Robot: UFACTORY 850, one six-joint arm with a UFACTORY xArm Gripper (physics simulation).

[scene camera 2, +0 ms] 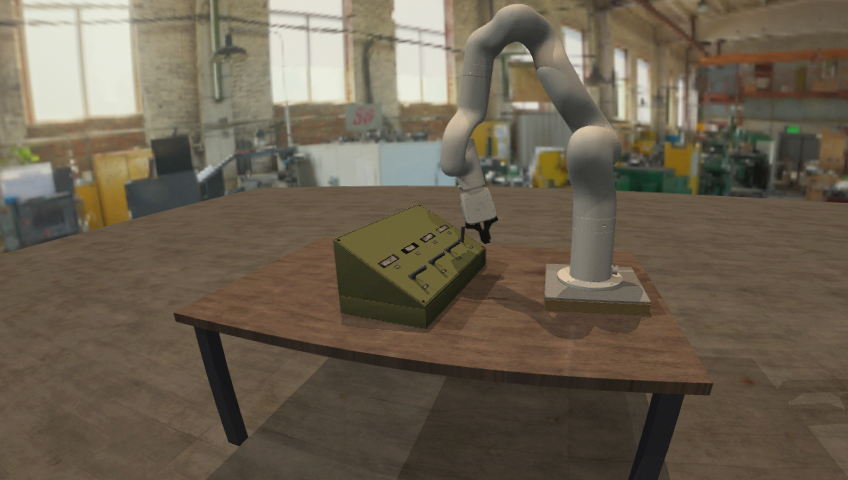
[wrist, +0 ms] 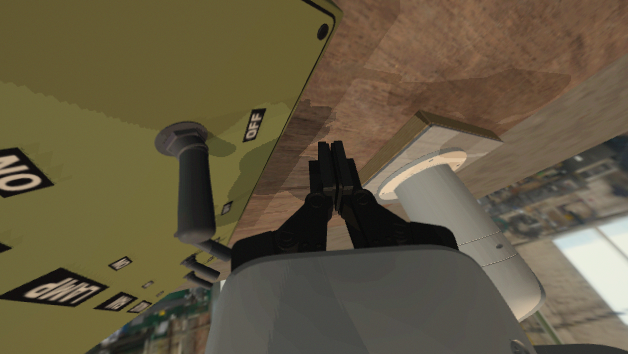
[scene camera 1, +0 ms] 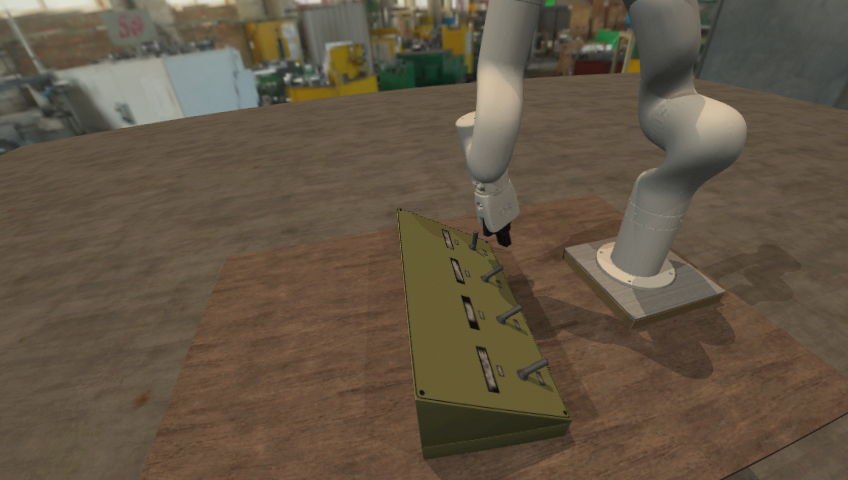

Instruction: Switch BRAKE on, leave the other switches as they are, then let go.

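Observation:
The BRAKE lever [scene camera 1: 474, 240] [scene camera 2: 462, 234] [wrist: 196, 192] is at the far end of the sloped green panel [scene camera 1: 431, 333] [scene camera 2: 374, 237] [wrist: 100, 60]. It stands nearly vertical, tilted to its ON side, away from the OFF label [wrist: 254, 125]. The LAMP lever [scene camera 1: 492, 273] [scene camera 2: 454, 247] [wrist: 215, 249] and two more levers [scene camera 1: 509, 314] [scene camera 1: 533, 368] lean down the slope toward OFF. My gripper [scene camera 1: 505, 242] [scene camera 2: 486, 240] [wrist: 328, 156] is shut and empty, apart from the BRAKE lever, on its OFF side near the panel's lower edge. The BRAKE name plate is unreadable in the scene views.
The panel stands on the brown wooden table [scene camera 1: 285, 356] [scene camera 2: 285, 327] [wrist: 480, 30]. The arm's base plate [scene camera 1: 642, 303] [scene camera 2: 565, 291] [wrist: 460, 132] is on the low side of the panel. The panel's lower edge runs between the levers and the arm's base.

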